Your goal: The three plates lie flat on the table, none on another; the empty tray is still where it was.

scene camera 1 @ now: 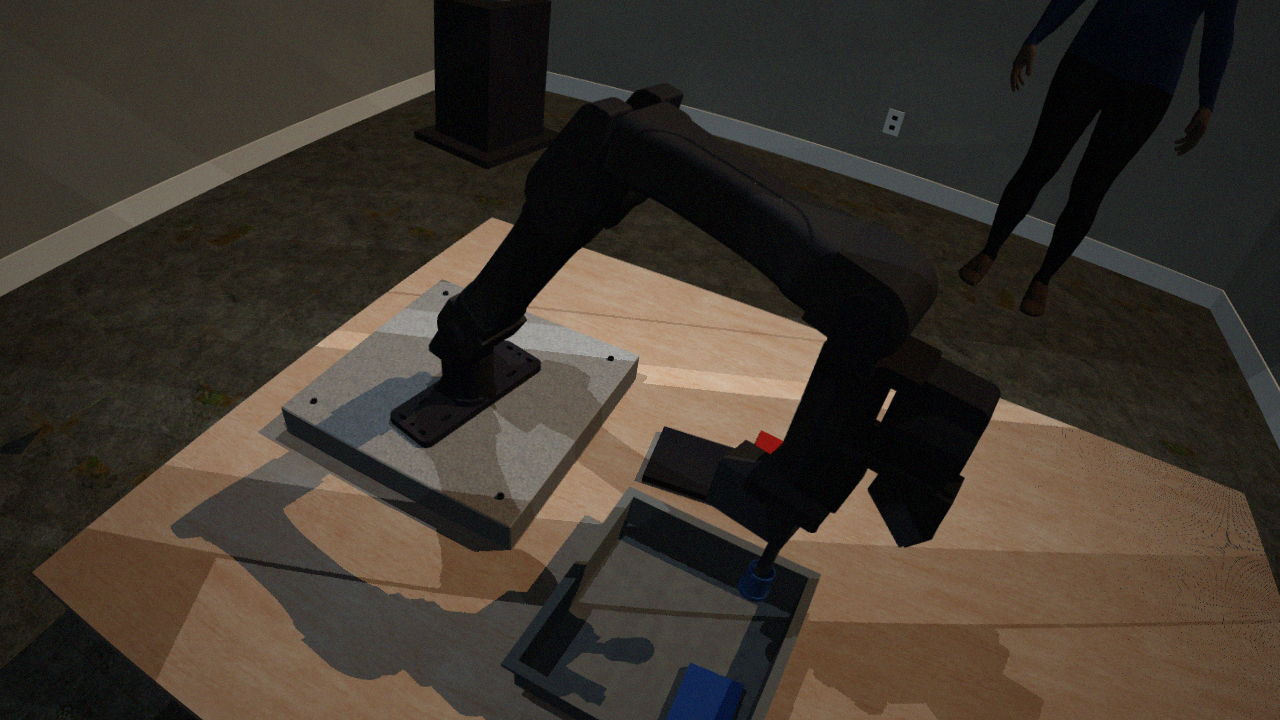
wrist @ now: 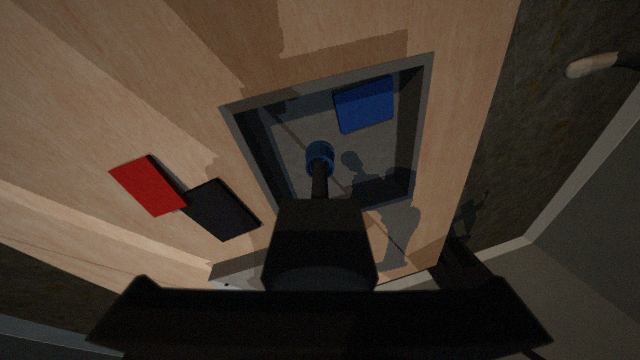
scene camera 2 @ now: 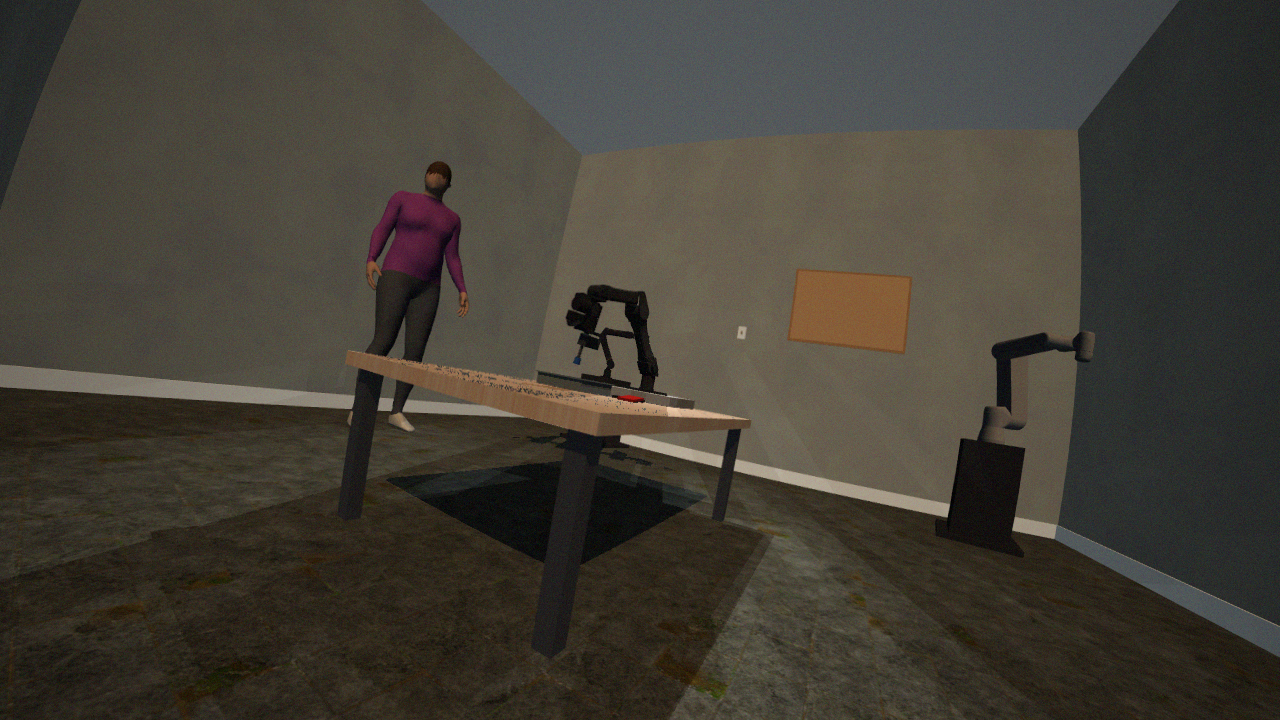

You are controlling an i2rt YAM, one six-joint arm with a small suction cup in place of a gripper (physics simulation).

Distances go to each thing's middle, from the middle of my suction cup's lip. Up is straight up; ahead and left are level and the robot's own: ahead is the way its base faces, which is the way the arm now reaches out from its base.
Now: suction cup 2 cm short of the blue plate (scene camera 1: 700, 686), 9 cm to the left of it and 11 cm above it. Also, from my suction cup: red plate (wrist: 144, 179): 7 cm behind, 25 cm to the left, 10 cm below; grey tray (scene camera 1: 656, 588): 5 cm behind, 4 cm to the right, 9 cm below; black plate (scene camera 1: 681, 462): 15 cm behind, 18 cm to the left, 11 cm below.
